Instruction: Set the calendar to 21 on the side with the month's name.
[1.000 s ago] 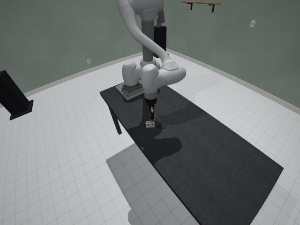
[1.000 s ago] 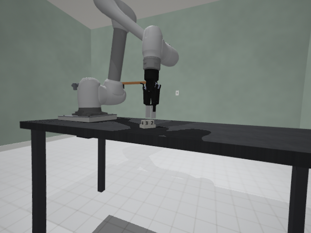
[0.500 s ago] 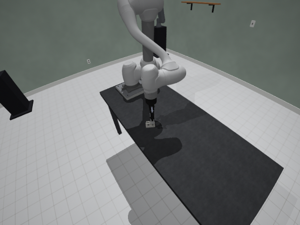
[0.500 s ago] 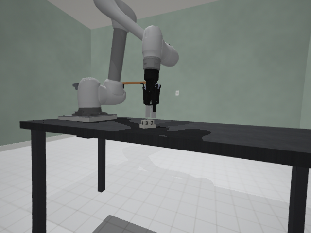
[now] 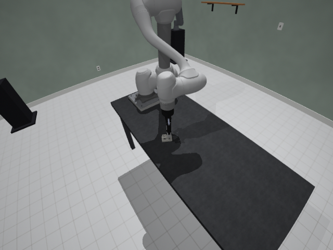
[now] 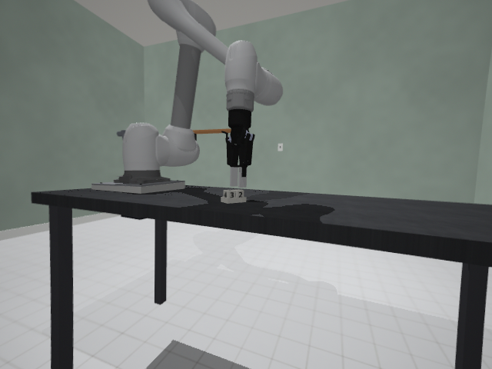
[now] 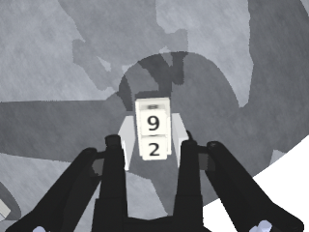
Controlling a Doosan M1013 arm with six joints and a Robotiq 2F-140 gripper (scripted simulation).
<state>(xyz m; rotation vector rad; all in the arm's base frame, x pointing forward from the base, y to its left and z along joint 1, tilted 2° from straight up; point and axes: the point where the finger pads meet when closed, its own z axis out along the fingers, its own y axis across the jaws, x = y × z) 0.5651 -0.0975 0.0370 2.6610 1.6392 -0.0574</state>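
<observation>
The cube lies 60 mm below my hand. From my hand the other things lie so: white tray (10 mm behind, 10 mm to the right, 70 mm below).
</observation>
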